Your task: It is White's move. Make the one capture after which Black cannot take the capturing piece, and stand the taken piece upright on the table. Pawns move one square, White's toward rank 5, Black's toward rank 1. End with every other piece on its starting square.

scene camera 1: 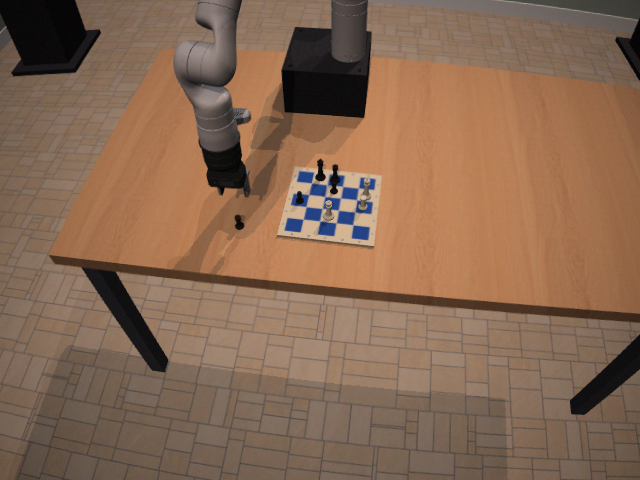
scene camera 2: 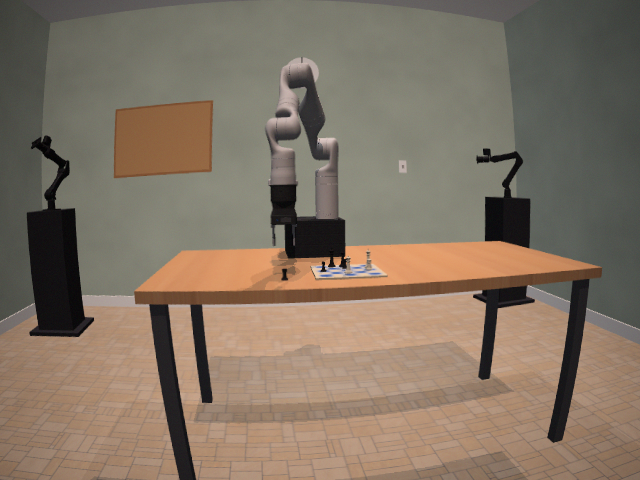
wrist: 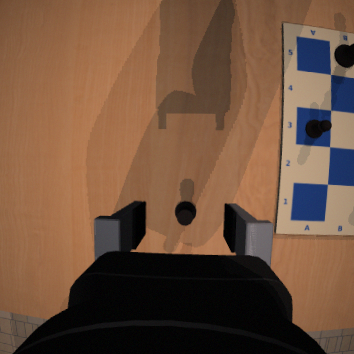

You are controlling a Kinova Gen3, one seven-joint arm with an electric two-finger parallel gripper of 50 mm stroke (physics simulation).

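Places are measured from the arm's base along level axes (x up, y left, z back), in metres.
Pixels of known places: gripper, between the fingertips: (scene camera 1: 234, 192) (scene camera 2: 283, 245) (wrist: 184, 218); arm's base, origin of its link: (scene camera 1: 348, 53) (scene camera 2: 327, 218).
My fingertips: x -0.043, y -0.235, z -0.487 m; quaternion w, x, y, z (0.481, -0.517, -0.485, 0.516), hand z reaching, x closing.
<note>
For each thing: its top centre in the pictures, then the offset to it from my fingertips.
- black flat-topped piece, centre of its top: (wrist: 184, 217) (scene camera 1: 237, 217) (scene camera 2: 284, 268) dx -0.069, dy -0.001, dz -0.012 m
- board, centre of its top: (scene camera 1: 331, 203) (scene camera 2: 347, 270) dx -0.096, dy +0.208, dz +0.060 m
- white ball-topped piece, centre of its top: (scene camera 1: 328, 201) (scene camera 2: 348, 255) dx -0.043, dy +0.203, dz +0.022 m
- white rook, centre of its top: (scene camera 1: 363, 197) dx -0.062, dy +0.281, dz +0.053 m
- white king, centre of its top: (scene camera 1: 367, 177) dx -0.032, dy +0.288, dz +0.087 m
- A3, centre of its top: (wrist: 328, 124) (scene camera 1: 299, 191) dx -0.064, dy +0.132, dz +0.066 m
- C4, centre of its top: (scene camera 1: 334, 182) dx -0.064, dy +0.212, dz +0.100 m
- tall black king, centre of its top: (scene camera 1: 320, 158) (scene camera 2: 331, 247) dx -0.032, dy +0.177, dz +0.144 m
- black piece, centre of its top: (scene camera 1: 335, 164) dx -0.043, dy +0.213, dz +0.137 m
A black flat-topped piece (scene camera 1: 238, 222) (scene camera 2: 284, 274) (wrist: 185, 213) stands upright on the table, left of the board (scene camera 1: 351, 241) (wrist: 284, 185). My gripper (scene camera 1: 234, 192) (scene camera 2: 283, 241) (wrist: 184, 218) is open and empty, above that piece, with a finger on either side in the wrist view. A white ball-topped piece (scene camera 1: 328, 210) (scene camera 2: 348, 265) stands on C2. A white rook (scene camera 1: 363, 203) stands on E3, and the white king (scene camera 1: 366, 190) on E4. Black pawns stand on A3 (scene camera 1: 299, 197) (wrist: 315, 128) and C4 (scene camera 1: 333, 189).
The tall black king (scene camera 1: 320, 171) (scene camera 2: 331, 259) stands on B5 and another black piece (scene camera 1: 334, 174) on C5. The black robot base (scene camera 1: 325, 91) stands at the table's back. The table's front edge (scene camera 1: 248, 283) lies in front of the piece on the table.
</note>
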